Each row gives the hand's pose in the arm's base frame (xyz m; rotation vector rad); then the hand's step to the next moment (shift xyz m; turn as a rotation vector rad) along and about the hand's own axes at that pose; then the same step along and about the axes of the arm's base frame.
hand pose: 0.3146 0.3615 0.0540 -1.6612 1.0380 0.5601
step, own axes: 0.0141 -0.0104 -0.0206 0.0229 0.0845 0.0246
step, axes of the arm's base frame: 0.0134 -0.0235 0.0015 -0.0567 0.0085 -0.0706
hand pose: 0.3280 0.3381 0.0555 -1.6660 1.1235 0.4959
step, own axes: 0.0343 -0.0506 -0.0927 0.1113 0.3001 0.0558
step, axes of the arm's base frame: 0.0420 -0.0961 0.0364 -0.1930 -0.0112 -0.2612
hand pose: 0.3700 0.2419 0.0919 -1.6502 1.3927 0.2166
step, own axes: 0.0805 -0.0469 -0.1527 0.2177 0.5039 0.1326
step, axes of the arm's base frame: 0.0043 -0.1697 0.0563 -0.2975 -0.0114 -0.4798
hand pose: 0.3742 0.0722 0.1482 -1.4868 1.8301 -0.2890
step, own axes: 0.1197 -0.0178 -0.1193 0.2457 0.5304 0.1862
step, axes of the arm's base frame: -0.0717 -0.1473 0.0453 -0.2829 -0.0144 -0.5442
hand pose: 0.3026 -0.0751 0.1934 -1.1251 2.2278 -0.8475
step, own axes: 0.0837 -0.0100 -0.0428 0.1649 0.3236 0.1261
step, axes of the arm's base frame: -0.0680 -0.0613 0.0236 -0.1723 -0.0251 -0.3428
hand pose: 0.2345 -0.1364 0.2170 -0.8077 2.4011 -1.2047
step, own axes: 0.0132 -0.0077 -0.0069 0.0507 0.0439 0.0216
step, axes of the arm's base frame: -0.0113 -0.0076 0.0097 -0.0432 -0.0238 -0.0503
